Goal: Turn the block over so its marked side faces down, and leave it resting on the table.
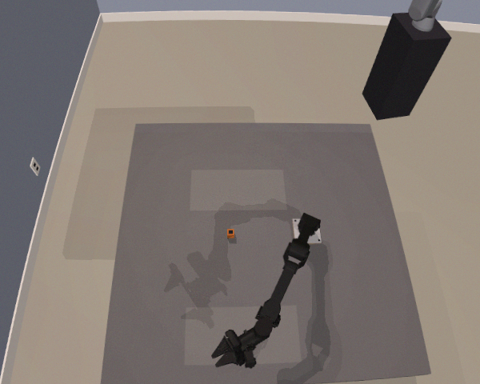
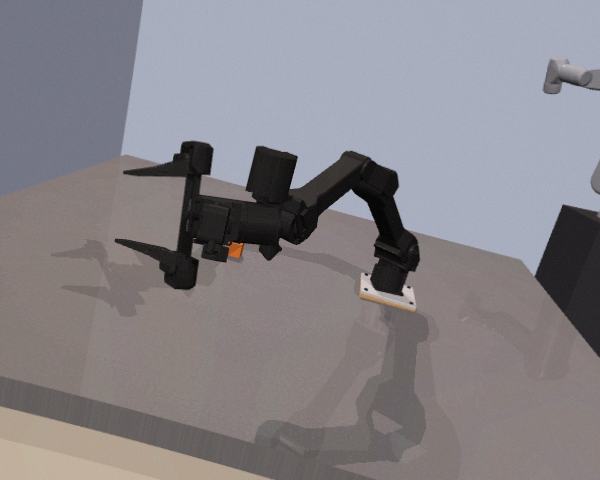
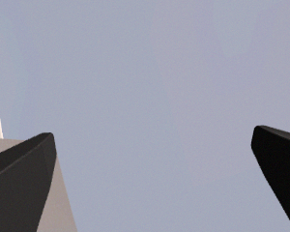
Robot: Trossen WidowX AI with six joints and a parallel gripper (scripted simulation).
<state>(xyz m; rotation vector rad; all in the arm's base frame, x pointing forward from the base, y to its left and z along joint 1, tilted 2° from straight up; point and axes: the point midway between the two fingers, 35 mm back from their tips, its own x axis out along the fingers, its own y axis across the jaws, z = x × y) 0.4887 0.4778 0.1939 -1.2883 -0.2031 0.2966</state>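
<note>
My gripper tip is now 180 mm past the orange block, 540 mm to the left of it and 200 mm above it.
</note>
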